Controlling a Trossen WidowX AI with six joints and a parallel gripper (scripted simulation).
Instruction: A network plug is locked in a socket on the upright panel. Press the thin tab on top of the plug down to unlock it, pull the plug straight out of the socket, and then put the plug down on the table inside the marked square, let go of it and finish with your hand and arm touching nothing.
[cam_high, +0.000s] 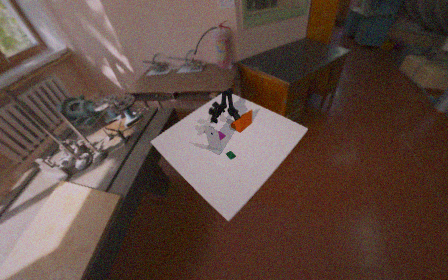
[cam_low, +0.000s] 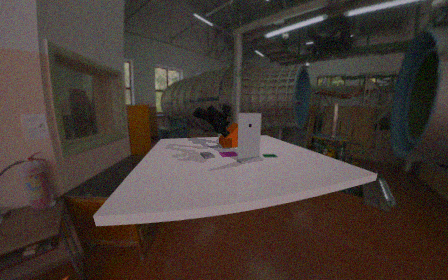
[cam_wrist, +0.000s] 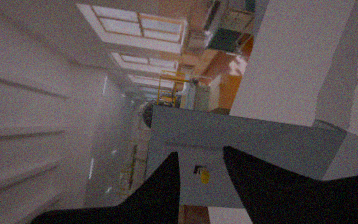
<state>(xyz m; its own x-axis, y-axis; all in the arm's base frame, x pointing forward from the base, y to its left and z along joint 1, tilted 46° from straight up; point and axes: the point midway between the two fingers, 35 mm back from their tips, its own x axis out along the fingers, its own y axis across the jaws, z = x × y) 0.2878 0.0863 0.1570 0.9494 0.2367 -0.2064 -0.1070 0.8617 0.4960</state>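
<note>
Right now the network plug is 110 mm to the left of my gripper tip, 70 mm ahead of it and 30 mm below it. From my gripper tip the other things lie so: grey upright panel 120 mm below, 110 mm to the left, 90 mm ahead; green square 290 mm to the left, 260 mm below, 30 mm ahead; magenta square 260 mm below, 60 mm behind.
</note>
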